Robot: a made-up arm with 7 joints.
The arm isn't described. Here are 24 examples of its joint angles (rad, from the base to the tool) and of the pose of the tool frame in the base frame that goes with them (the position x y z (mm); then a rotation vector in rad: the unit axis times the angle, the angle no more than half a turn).
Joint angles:
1: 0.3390 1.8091 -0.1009 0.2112 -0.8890 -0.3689 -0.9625
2: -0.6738 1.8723 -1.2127 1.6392 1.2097 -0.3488 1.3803
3: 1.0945 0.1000 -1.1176 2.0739 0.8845 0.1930 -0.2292
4: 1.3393 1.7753 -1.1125 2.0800 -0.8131 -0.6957 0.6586
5: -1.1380 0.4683 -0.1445 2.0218 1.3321 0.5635 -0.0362
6: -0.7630 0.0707 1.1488 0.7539 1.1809 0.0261 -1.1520
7: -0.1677 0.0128 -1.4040 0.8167 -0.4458 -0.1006 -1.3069
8: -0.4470 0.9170 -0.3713 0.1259 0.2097 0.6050 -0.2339
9: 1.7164 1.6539 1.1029 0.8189 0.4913 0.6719 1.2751
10: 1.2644 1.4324 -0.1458 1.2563 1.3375 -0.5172 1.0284
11: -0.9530 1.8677 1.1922 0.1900 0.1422 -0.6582 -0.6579
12: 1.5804 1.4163 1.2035 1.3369 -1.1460 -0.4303 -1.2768
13: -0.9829 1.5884 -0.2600 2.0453 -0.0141 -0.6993 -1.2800
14: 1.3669 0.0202 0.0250 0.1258 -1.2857 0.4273 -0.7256
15: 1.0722 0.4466 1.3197 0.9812 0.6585 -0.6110 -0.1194
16: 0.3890 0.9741 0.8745 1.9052 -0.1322 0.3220 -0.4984
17: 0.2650 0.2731 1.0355 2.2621 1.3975 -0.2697 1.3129
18: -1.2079 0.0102 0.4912 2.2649 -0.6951 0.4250 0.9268
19: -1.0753 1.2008 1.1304 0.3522 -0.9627 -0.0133 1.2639
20: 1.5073 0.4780 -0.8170 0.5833 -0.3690 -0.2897 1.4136
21: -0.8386 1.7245 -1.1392 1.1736 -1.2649 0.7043 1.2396
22: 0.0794 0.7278 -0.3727 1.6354 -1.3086 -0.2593 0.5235
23: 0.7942 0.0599 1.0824 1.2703 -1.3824 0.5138 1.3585
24: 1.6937 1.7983 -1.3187 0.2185 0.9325 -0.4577 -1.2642
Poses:
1: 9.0 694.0 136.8 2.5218 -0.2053 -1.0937
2: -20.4 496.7 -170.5 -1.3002 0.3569 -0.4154
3: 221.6 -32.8 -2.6 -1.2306 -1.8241 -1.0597
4: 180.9 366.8 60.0 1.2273 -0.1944 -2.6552
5: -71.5 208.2 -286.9 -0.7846 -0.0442 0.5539
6: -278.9 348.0 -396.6 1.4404 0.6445 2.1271
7: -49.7 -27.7 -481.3 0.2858 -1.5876 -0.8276
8: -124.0 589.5 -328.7 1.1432 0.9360 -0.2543
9: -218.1 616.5 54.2 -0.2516 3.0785 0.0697
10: 157.6 526.9 205.4 0.2967 -2.7786 -1.2015
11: 178.8 671.9 104.9 2.1632 -1.4526 -0.2655
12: -177.0 547.3 88.7 -1.5826 -0.0015 -1.1689
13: 76.8 338.3 -216.0 0.1646 -1.8060 -0.5651
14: 554.9 164.2 -81.6 1.7208 -1.2081 -0.4053
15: 300.8 533.1 -103.0 -0.2818 1.9565 -2.0126
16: 132.8 438.2 89.3 1.9455 -2.0544 0.7347
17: 120.9 354.5 -57.4 0.1711 2.6334 1.0342
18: -65.8 247.3 -212.5 0.0637 -0.1631 -0.6216
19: -89.5 690.5 -91.6 0.1498 0.8512 -0.2383
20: 514.1 298.7 65.0 0.2098 -0.6370 -1.8060
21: -46.6 584.0 -176.1 0.5268 2.3253 -1.7998
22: 261.6 272.6 -256.7 0.8644 -0.6897 -2.2088
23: 342.5 392.7 -174.0 -0.0980 -0.8094 0.0197
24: -73.7 706.0 5.0 -2.4118 0.8375 -1.6752
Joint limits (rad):
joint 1: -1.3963..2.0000
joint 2: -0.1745..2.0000
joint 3: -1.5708..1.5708
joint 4: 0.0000..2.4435
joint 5: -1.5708..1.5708
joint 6: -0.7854..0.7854
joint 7: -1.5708..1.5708
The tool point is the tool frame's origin. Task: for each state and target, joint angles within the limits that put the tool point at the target. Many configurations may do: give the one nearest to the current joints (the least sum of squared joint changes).
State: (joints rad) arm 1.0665 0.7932 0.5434 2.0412 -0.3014 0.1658 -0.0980
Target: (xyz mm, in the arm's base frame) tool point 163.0 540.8 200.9
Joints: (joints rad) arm 1.4576 0.9831 0.4285 1.1852 -0.3014 0.1658 -0.0980
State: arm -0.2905 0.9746 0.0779 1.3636 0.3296 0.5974 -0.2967
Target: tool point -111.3 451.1 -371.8
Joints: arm -0.8979 0.7730 -0.0386 1.0283 0.3296 0.5974 -0.2967
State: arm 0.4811 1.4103 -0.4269 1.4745 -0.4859 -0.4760 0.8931
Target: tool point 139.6 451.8 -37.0
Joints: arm 0.6860 2.0000 -1.2200 1.8836 -0.4859 -0.4760 0.8931
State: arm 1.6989 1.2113 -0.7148 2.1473 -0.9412 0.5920 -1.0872
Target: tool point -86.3 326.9 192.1
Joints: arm 2.0000 1.9015 -0.2694 2.1360 -0.9412 0.5920 -1.0872
